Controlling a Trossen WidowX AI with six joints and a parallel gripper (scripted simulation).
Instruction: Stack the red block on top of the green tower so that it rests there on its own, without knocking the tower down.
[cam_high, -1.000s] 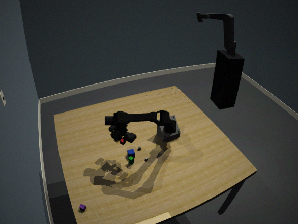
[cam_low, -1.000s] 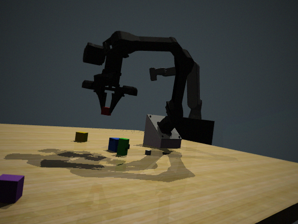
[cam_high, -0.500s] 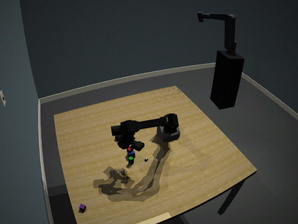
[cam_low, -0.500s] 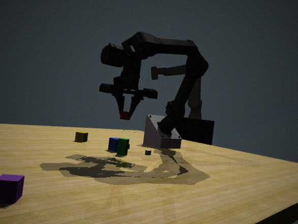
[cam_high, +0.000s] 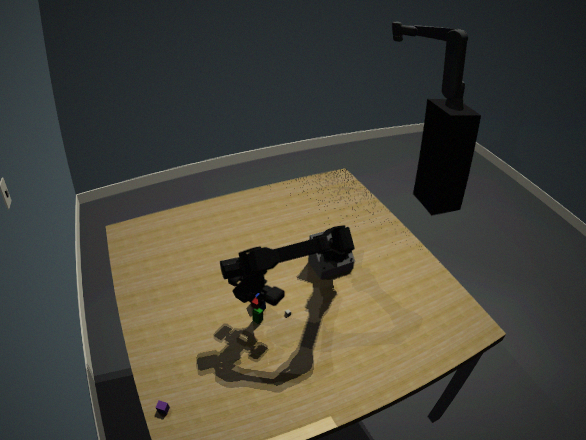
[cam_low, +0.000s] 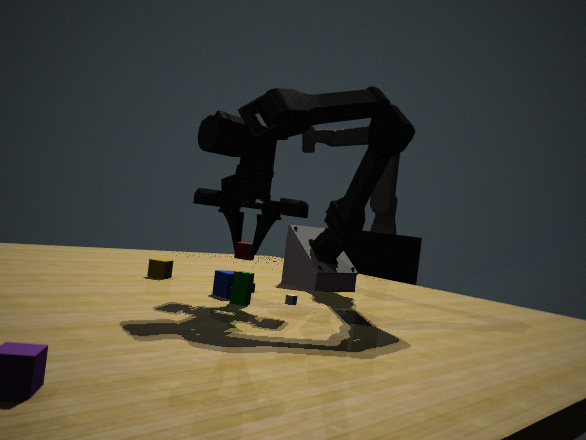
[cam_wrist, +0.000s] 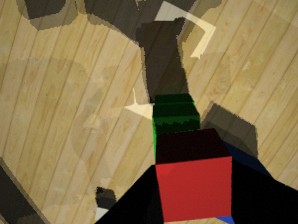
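My gripper tip is now 60 mm to the left of the blue block, 60 mm above it and 20 mm past it. Round my gripper tip: red block: 10 mm above; small white cube: 110 mm behind, 80 mm below; small dark cube: 120 mm to the right, 90 mm behind, 70 mm below.
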